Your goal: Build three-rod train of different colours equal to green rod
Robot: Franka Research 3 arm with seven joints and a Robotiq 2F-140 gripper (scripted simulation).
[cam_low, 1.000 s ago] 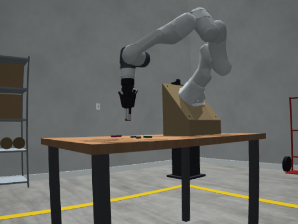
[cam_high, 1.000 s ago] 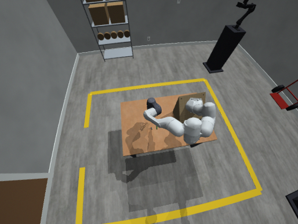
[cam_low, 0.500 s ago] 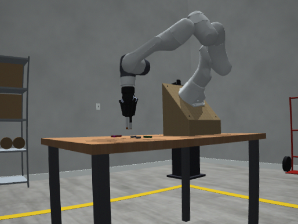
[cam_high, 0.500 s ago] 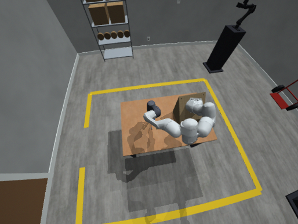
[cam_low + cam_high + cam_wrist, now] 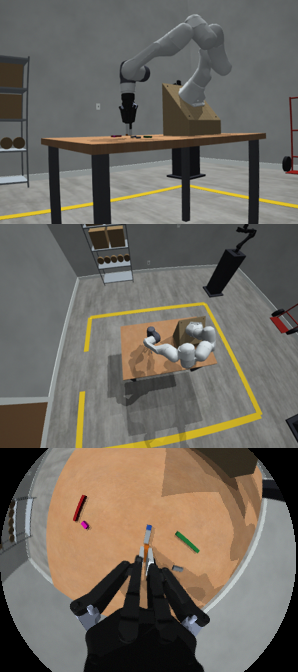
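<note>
Now: hand 30 mm above the orange rod. Also, from my hand: green rod (90 mm to the left, 60 mm behind, 40 mm below); magenta rod (170 mm to the right, 40 mm below, 10 mm behind); small blue rod (50 mm behind, 40 mm below, 10 mm to the right).
</note>
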